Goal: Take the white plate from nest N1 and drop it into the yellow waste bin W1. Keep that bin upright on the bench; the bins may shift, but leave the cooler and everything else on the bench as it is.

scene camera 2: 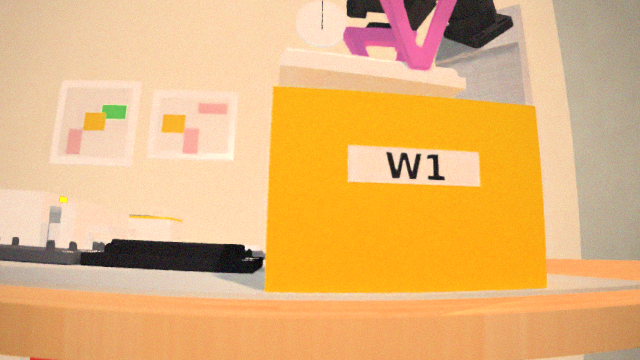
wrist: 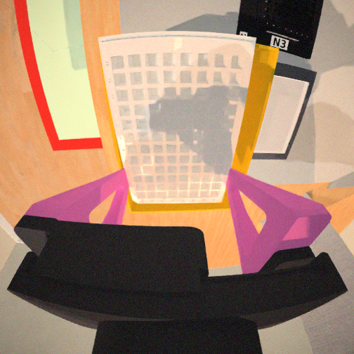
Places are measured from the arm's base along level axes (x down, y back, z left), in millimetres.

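Pixels of known places: gripper, between the fingertips: (scene camera 2: 400, 88); arm's base, origin of its link: (scene camera 2: 477, 31).
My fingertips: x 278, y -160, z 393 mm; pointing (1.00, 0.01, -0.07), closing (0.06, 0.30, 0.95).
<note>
Ahead of a thing's pixels: the offset from my fingertips to its top centre.
The white plate {dx -9, dy -29, dz +9 mm} (scene camera 2: 370, 75) (wrist: 175, 120), with a grid of square wells, is held by one end between the magenta fingers of my gripper (wrist: 177, 174). In the wrist view it covers most of the opening of the yellow waste bin W1 {dx +28, dy -12, dz -8 mm} (scene camera 2: 405, 235) (wrist: 257, 100). In the scene view the plate appears at and just above the bin's top edge, its lower part hidden behind the front wall. The bin stands upright on the bench. The gripper is shut on the plate; in the scene view its fingers reach down to the plate's top.
A black holder marked N3 (wrist: 280, 22) and a dark-framed tray with a pale inside (wrist: 285, 117) are right of the bin in the wrist view. A red-bordered pale green area (wrist: 77, 143) is at the left. In the scene view a low black holder {dx +121, dy -224, dz -87 mm} (scene camera 2: 175, 256) sits left of the bin.
</note>
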